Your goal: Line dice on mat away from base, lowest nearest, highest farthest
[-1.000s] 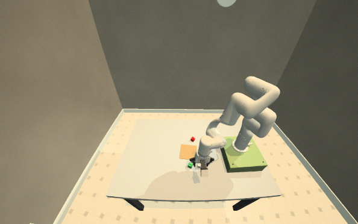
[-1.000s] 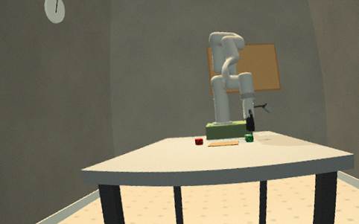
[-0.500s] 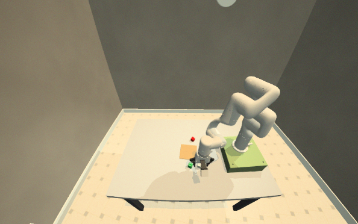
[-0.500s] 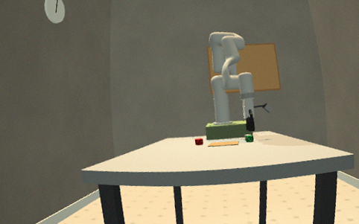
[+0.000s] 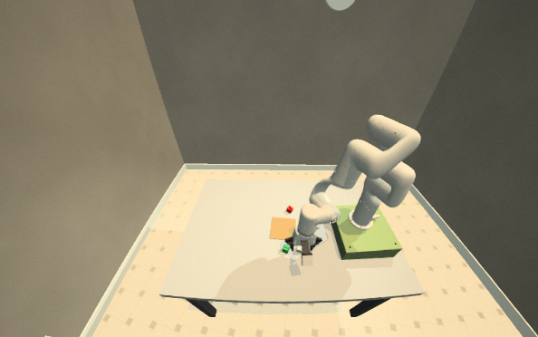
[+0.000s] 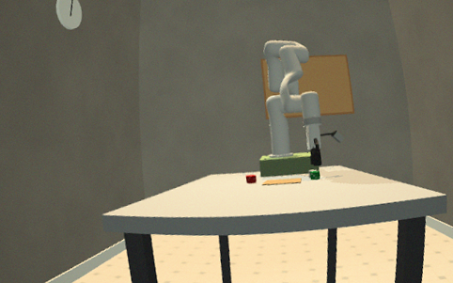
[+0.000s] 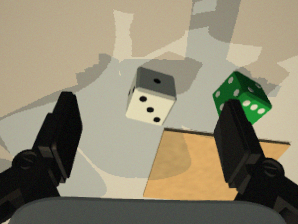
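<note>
Now: hand 40 mm above the white die and 20 mm to the left of it. Also, from my hand: red die: 270 mm to the right, 40 mm below; then green die: 70 mm ahead, 40 mm below, 20 mm to the right; then mat: 150 mm to the right, 60 mm below, 60 mm ahead.
</note>
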